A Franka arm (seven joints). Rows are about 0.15 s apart.
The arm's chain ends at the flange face. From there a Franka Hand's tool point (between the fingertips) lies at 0.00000 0.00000 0.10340 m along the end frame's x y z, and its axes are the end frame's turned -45 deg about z.
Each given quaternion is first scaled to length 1.
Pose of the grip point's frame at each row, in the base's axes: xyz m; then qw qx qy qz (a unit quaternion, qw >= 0):
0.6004 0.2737 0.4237 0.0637 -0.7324 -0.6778 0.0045
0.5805 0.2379 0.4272 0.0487 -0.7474 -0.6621 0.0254
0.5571 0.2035 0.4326 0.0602 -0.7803 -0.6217 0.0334
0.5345 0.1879 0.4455 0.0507 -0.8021 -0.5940 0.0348
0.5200 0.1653 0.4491 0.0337 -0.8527 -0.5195 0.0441
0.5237 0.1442 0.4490 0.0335 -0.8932 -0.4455 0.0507
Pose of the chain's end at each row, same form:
0.6100 0.2647 0.5263 0.0571 -0.9361 -0.3459 0.0285
0.5911 0.2339 0.5300 0.0353 -0.9439 -0.3257 0.0421
0.5702 0.1981 0.5350 0.0428 -0.9588 -0.2758 0.0539
0.5465 0.1838 0.5481 0.0335 -0.9684 -0.2418 0.0516
0.5314 0.1641 0.5519 0.0143 -0.9866 -0.1536 0.0536
0.5362 0.1427 0.5516 0.0115 -0.9957 -0.0698 0.0597

